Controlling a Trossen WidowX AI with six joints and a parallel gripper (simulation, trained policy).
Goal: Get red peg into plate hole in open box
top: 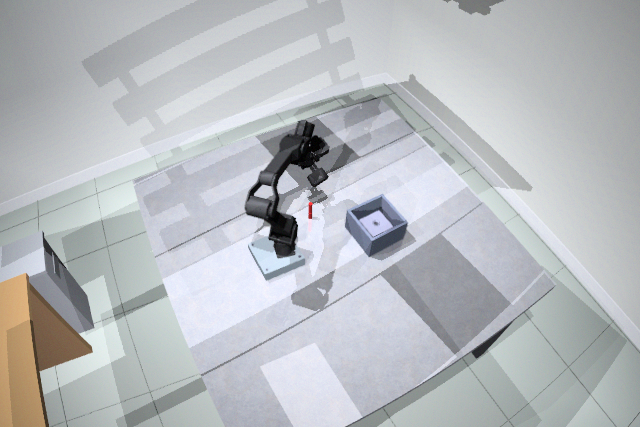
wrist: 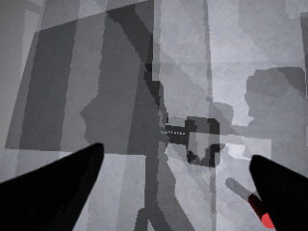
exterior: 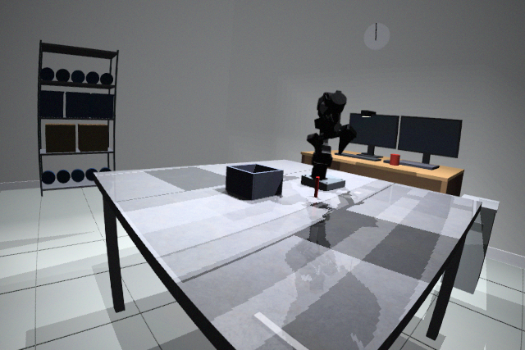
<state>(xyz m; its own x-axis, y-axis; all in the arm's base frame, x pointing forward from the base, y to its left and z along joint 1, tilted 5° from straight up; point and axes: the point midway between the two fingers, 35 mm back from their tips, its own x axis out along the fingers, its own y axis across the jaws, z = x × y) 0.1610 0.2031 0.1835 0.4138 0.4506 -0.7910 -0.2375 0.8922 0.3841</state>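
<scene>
The red peg lies 40 mm behind my gripper tip, 90 mm to the right of it and 140 mm below it. The rest, counted from my gripper tip: box: 170 mm ahead, 220 mm to the right, 150 mm below; plate: 170 mm ahead, 220 mm to the right, 130 mm below.
</scene>
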